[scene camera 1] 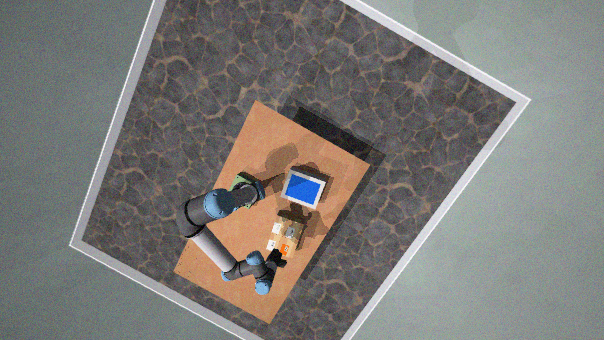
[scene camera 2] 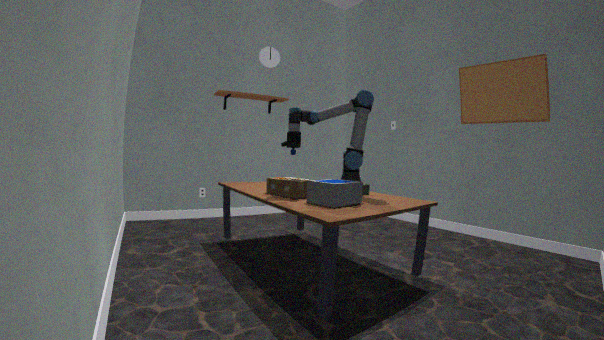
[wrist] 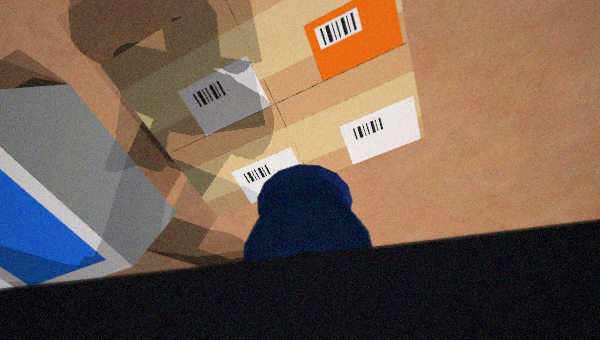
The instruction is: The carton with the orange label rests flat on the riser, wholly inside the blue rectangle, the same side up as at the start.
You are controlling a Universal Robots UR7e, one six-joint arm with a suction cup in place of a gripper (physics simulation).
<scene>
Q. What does the grey riser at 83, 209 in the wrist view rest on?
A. The table.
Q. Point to my suction cup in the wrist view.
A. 304, 208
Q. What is my suction cup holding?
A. Nothing.
</scene>
